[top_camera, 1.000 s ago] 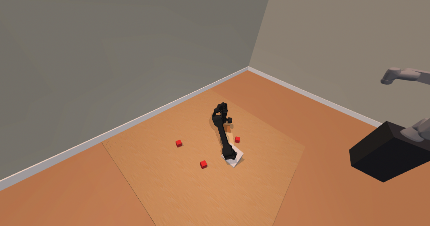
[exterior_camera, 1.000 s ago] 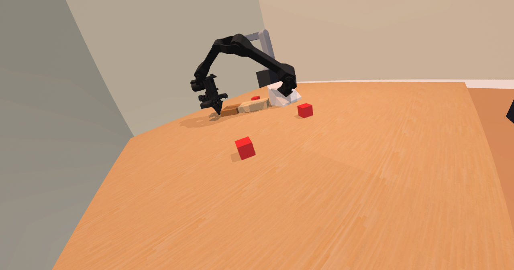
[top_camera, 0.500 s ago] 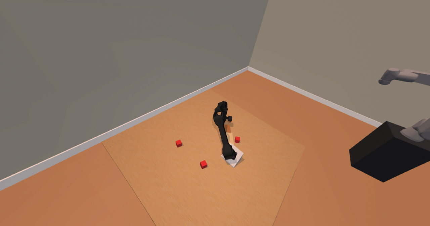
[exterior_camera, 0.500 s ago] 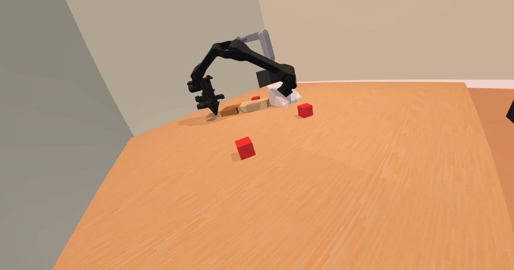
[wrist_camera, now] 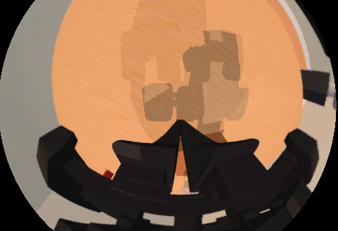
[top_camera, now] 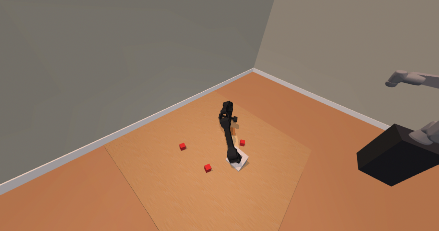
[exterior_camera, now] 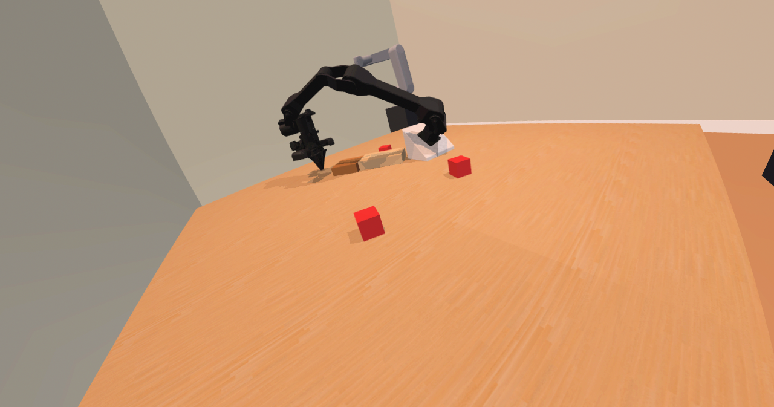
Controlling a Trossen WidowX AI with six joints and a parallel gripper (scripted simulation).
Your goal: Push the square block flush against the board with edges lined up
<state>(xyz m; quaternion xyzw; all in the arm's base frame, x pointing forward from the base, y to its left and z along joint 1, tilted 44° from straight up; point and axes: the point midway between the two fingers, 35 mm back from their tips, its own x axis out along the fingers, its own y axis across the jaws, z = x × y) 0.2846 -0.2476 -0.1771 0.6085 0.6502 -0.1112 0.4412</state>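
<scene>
Now: the square block 80 mm behind my gripper tip, 70 mm to the left of it and 10 mm below it. From my gripper tip the other things lie so: board (170 mm to the left, 170 mm behind, 10 mm below).
</scene>
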